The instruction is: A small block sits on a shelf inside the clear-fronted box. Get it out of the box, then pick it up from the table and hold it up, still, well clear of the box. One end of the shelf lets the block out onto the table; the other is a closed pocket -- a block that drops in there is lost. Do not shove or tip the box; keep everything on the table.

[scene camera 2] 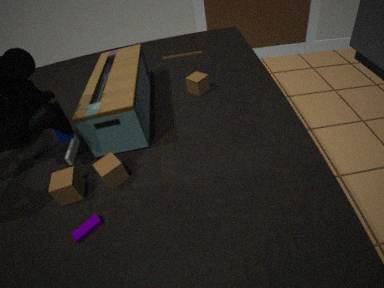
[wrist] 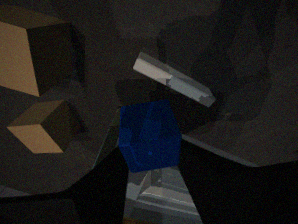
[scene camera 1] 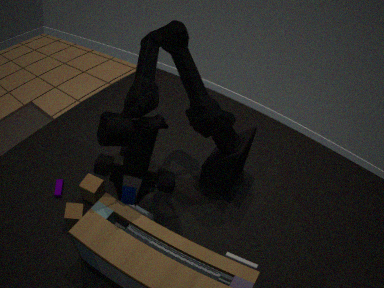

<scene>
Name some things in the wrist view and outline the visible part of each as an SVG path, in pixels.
The gripper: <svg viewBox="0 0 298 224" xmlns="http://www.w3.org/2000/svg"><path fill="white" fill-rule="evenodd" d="M119 147L117 146L90 172L62 192L0 197L0 224L122 224L129 167ZM182 139L178 168L203 224L298 224L298 160L261 167L245 166Z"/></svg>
A blue block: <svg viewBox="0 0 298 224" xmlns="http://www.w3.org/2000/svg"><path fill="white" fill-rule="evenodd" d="M167 99L122 106L120 109L118 147L132 173L176 166L180 163L182 135Z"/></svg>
A tan cube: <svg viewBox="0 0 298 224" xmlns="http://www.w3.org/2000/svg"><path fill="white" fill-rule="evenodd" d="M81 126L65 99L35 103L6 128L15 134L35 154L64 153Z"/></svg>
</scene>
